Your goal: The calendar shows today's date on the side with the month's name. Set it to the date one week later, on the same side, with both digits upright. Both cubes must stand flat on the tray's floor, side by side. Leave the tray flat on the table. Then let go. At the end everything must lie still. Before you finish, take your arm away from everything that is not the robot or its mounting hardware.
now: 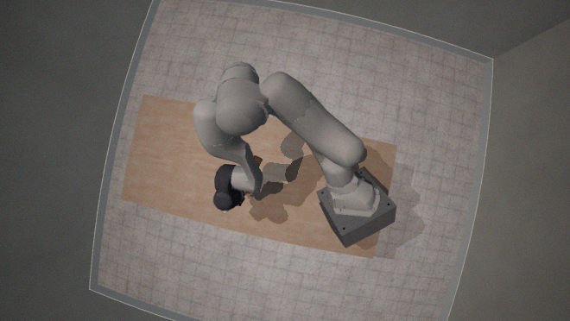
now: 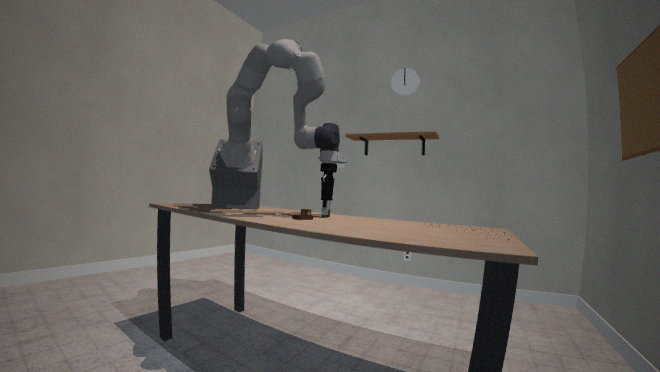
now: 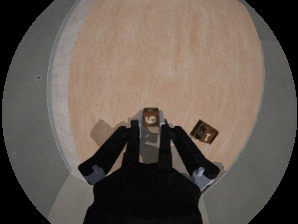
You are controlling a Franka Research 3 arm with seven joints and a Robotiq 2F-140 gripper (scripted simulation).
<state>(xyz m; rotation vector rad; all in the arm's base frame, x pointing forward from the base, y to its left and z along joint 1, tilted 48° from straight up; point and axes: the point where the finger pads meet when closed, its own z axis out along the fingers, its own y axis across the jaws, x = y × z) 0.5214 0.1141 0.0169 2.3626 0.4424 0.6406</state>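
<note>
Now: the calendar cube 30 mm below my hand.
</note>
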